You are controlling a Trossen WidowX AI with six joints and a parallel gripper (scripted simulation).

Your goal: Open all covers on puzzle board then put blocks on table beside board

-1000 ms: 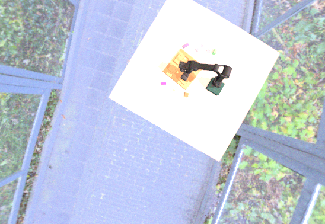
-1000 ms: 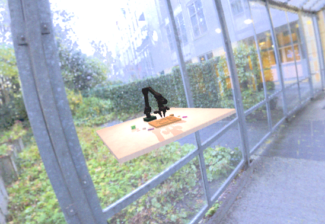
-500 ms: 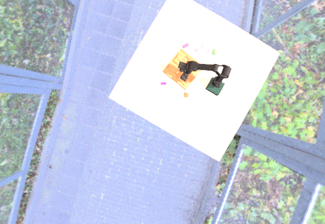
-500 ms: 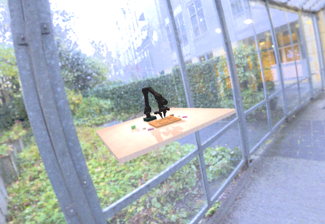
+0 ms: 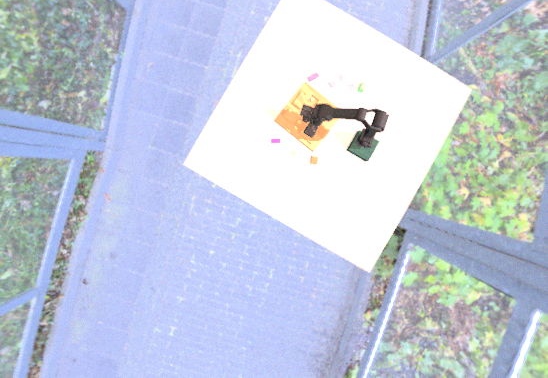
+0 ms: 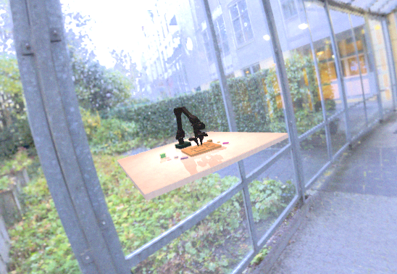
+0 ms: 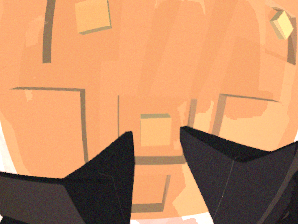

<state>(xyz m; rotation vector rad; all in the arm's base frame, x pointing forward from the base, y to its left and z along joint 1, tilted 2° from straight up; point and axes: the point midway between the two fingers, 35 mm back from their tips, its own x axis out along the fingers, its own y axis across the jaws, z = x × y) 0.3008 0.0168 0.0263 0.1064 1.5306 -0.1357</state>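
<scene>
Now: the puzzle board 60 mm ahead of my gripper tip, 20 mm to the right of it and 10 mm below it. Round my gripper tip: lilac block (260 mm to the right, 110 mm ahead, 20 mm below); then green block (320 mm to the right, 180 mm behind, 10 mm below); then pink block (180 mm to the left, 170 mm ahead, 20 mm below).
</scene>
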